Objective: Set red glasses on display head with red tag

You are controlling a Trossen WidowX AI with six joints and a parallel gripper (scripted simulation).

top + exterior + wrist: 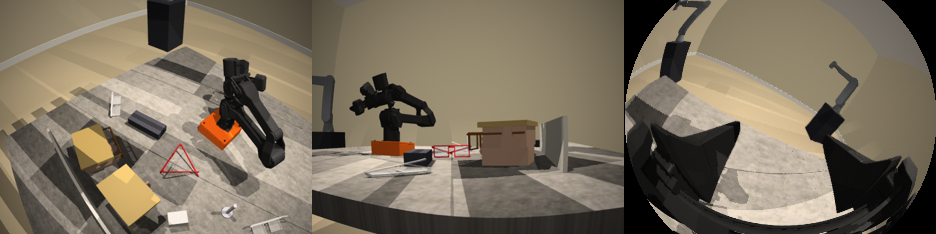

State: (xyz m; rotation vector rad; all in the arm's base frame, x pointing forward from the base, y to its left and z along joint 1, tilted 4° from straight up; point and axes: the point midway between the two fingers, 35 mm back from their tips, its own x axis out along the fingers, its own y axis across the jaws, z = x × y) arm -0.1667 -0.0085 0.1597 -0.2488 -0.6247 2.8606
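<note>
Now: the stand 50 cm ahead of my gripper tip, 18 cm to the left of it and 18 cm below it. Round my gripper tip: small white box: 63 cm ahead, 18 cm below, 6 cm to the left; then white glasses: 49 cm to the right, 39 cm ahead, 19 cm below; then display head: 62 cm ahead, 31 cm to the right, 15 cm below.
</note>
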